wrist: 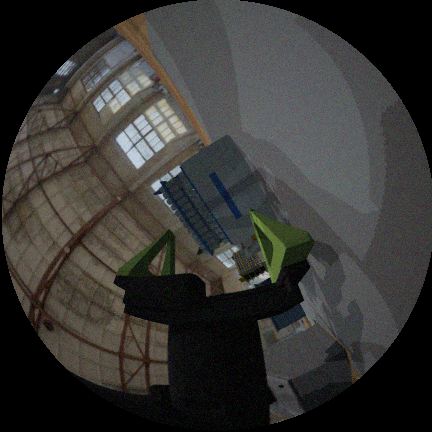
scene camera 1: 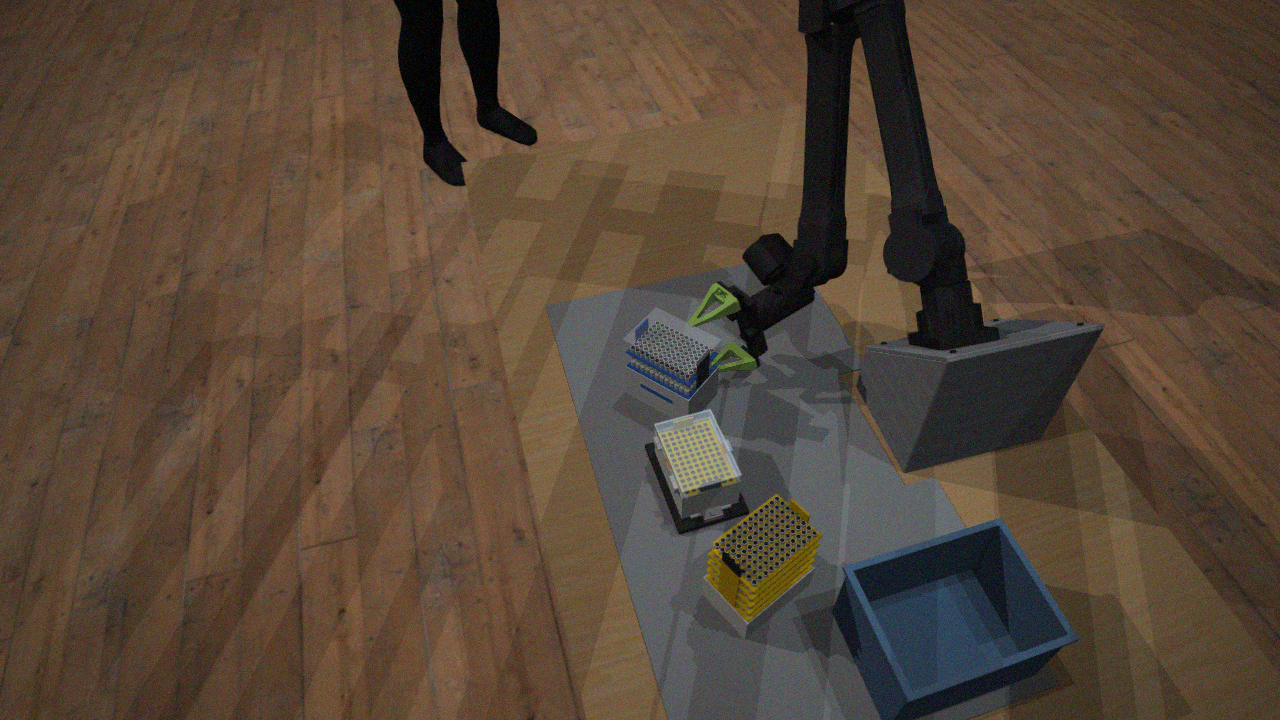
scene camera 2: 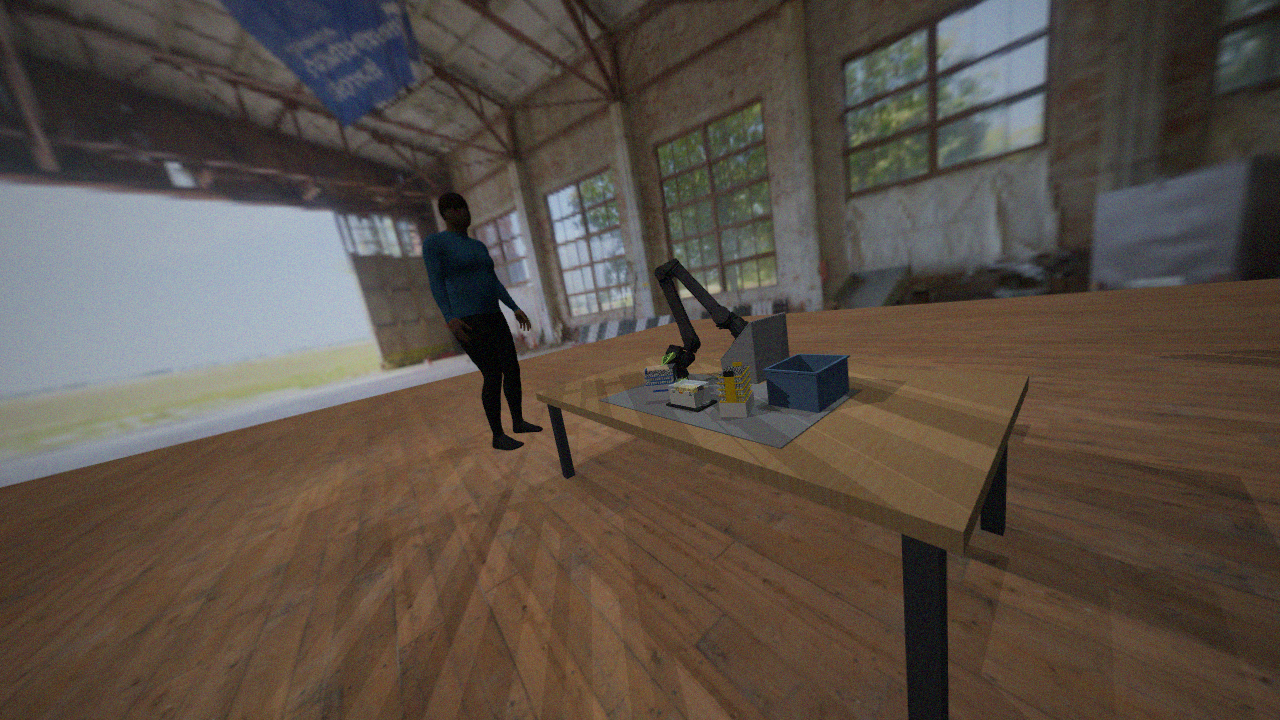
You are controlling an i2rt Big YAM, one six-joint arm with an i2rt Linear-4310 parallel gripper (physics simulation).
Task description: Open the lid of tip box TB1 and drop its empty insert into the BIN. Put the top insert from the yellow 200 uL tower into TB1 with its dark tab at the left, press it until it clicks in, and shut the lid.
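Tip box TB1 (scene camera 1: 698, 458) (scene camera 2: 689, 394) stands on a dark base. Its clear lid looks shut, with a pale yellow insert showing through. The yellow tower (scene camera 1: 767, 555) (scene camera 2: 735, 386) stands beside it, a stack of inserts in a pale base; its top insert has a dark tab at the lower left end in scene camera 1. The blue BIN (scene camera 1: 993, 682) (scene camera 2: 801, 387) shows no insert inside. My gripper (scene camera 1: 704, 342) (wrist: 208, 223) is wide open and empty, away from TB1 and the yellow tower. Its green fingers are close to the blue tower's end; contact cannot be told.
A blue tower (scene camera 1: 671, 353) (scene camera 2: 659, 376) (wrist: 222, 192) of inserts in a grey box stands right in front of my fingers. The grey mat (scene camera 1: 626, 514) lies under the objects. The grey arm base (scene camera 1: 975, 402) stands beside the mat, and a person (scene camera 2: 469, 286) stands beyond the table.
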